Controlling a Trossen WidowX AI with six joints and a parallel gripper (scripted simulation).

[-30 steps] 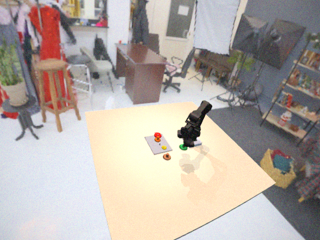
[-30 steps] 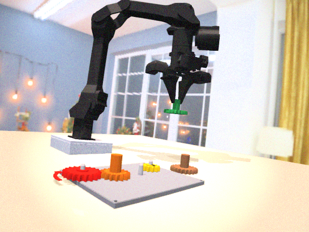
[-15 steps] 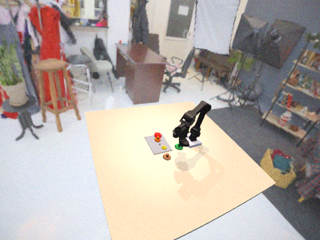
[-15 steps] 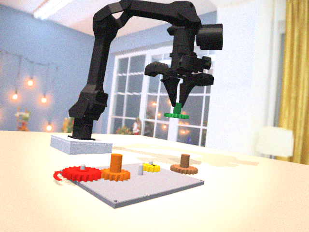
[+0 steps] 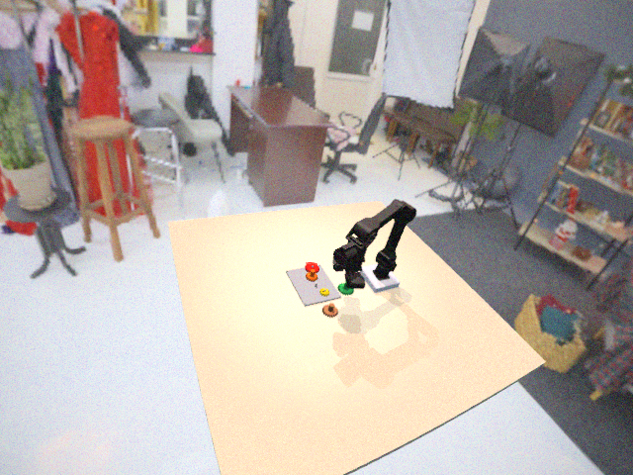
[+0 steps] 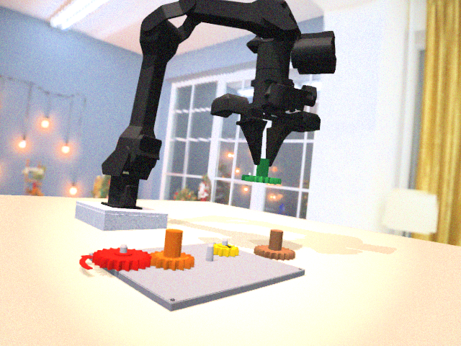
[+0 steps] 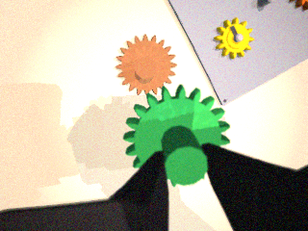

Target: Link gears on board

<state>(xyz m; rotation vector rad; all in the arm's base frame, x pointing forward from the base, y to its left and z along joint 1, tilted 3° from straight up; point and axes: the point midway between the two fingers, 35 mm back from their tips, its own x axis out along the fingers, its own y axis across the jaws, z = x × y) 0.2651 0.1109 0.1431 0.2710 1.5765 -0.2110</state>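
Now: gripper tip 12 cm above the yellow gear, 10 cm to the left of it and 3 cm short of it. From my gripper tip the other things lie so: orange gear 20 cm to the right, 12 cm below, 5 cm ahead; then green gear 1 cm below; then brown gear 12 cm below, 4 cm ahead.
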